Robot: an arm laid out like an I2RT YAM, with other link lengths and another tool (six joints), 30 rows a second.
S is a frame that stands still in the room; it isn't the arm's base.
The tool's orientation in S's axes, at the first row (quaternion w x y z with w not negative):
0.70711 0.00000 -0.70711 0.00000
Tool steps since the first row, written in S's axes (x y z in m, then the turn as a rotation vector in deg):
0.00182 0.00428 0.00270 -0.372 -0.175 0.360
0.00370 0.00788 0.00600 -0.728 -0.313 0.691
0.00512 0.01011 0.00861 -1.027 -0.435 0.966
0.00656 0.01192 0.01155 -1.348 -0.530 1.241
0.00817 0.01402 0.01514 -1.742 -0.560 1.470
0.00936 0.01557 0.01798 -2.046 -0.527 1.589
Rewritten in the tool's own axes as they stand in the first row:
0.00270 0.00428 -0.00182 0.360 -0.175 0.372
0.00600 0.00788 -0.00370 0.691 -0.313 0.728
0.00861 0.01011 -0.00512 0.966 -0.435 1.027
0.01155 0.01192 -0.00656 1.241 -0.530 1.348
0.01514 0.01402 -0.00817 1.470 -0.560 1.742
0.01798 0.01557 -0.00936 1.589 -0.527 2.046

